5 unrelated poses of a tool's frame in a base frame.
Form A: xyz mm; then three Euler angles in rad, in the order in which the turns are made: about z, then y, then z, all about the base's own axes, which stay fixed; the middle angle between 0 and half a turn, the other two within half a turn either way.
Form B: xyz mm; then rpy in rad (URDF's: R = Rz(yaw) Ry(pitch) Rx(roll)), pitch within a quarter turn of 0, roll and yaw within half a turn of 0. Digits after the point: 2 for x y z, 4 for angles.
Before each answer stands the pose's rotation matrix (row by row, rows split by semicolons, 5 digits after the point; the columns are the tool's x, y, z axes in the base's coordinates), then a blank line. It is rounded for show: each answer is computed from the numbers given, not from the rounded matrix.
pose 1, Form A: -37.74 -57.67 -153.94 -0.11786 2.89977 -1.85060
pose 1, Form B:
0.15326 0.98597 -0.06613; 0.95914 -0.16453 -0.23016; -0.23781 -0.02816 -0.97090

-37.74 -57.67 -153.94 -3.1126 0.2401 1.4124
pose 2, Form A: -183.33 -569.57 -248.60 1.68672 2.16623 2.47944
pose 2, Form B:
-0.66185 -0.36826 -0.65294; -0.74349 0.43374 0.50901; 0.09576 0.82235 -0.56087

-183.33 -569.57 -248.60 2.1694 -0.0959 -2.2982
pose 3, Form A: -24.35 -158.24 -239.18 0.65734 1.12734 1.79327
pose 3, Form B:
-0.67090 -0.71427 -0.19930; 0.19647 -0.43037 0.88101; -0.71505 0.55191 0.42906

-24.35 -158.24 -239.18 0.9100 0.7967 2.8567
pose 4, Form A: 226.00 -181.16 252.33 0.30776 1.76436 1.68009
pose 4, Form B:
-0.28112 -0.95368 -0.10704; -0.21527 -0.04603 0.97547; -0.93522 0.29727 -0.19236

226.00 -181.16 252.33 2.1451 1.2089 -2.4881
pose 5, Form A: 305.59 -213.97 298.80 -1.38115 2.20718 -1.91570
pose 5, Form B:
-0.88636 0.37474 -0.27192; 0.43748 0.48553 -0.75689; -0.15161 -0.78983 -0.59429

305.59 -213.97 298.80 -2.2158 0.1522 2.6831
